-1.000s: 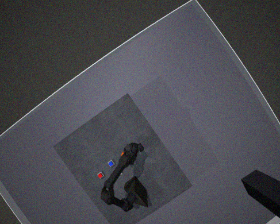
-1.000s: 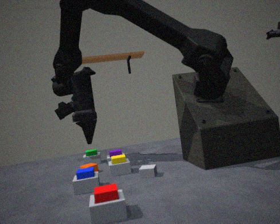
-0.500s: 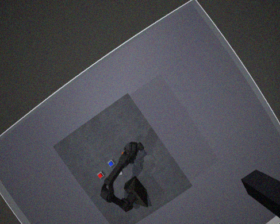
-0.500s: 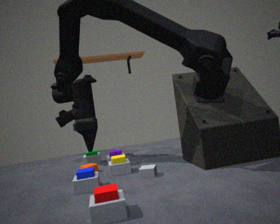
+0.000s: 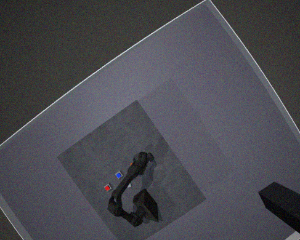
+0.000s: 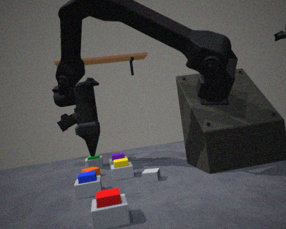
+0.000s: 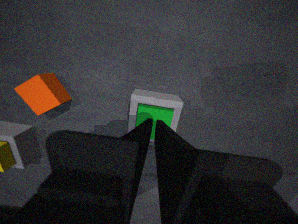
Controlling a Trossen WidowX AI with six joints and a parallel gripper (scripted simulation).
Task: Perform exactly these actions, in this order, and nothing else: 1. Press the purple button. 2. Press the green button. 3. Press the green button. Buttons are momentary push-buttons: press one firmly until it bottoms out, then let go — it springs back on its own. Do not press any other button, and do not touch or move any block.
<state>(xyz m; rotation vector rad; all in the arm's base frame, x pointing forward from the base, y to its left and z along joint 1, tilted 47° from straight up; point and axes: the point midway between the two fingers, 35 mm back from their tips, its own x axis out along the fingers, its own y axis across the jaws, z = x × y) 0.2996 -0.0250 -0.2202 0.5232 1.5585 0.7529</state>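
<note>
Now: the green button 1 cm below my gripper tip. Also, from my gripper tip: yellow button (9 cm behind, 17 cm to the left); then purple button (8 cm behind, 7 cm to the left); then orange block (1 cm behind, 12 cm to the left, 2 cm below).
</note>
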